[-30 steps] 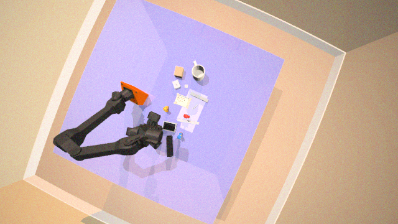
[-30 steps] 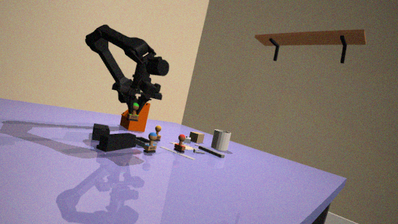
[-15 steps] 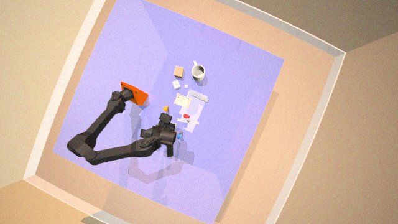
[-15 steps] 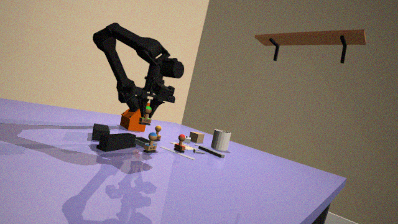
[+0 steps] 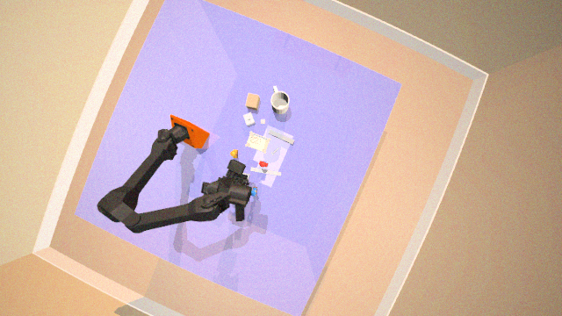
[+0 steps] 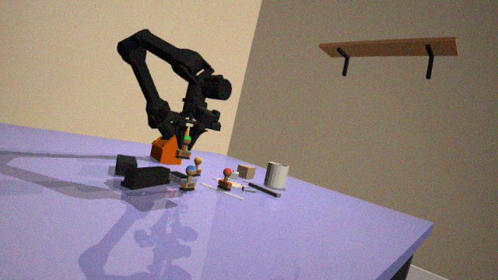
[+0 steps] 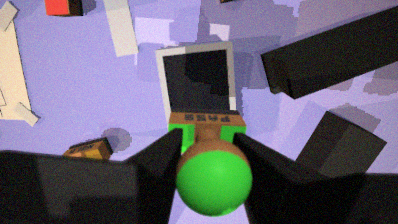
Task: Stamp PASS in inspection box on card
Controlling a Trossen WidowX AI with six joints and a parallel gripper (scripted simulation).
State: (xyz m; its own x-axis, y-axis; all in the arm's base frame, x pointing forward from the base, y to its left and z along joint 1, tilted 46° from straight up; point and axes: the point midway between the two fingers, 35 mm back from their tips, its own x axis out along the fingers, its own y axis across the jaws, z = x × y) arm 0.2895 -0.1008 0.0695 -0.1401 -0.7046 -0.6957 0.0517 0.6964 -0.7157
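Right now the ink pad is 8 cm below my gripper tip. From my gripper tip the other things lie so: blue stamp (9 cm ahead, 3 cm to the right, 7 cm below); green stamp (right at my gripper tip); orange-knobbed stamp (6 cm behind, 10 cm to the left, 7 cm below).
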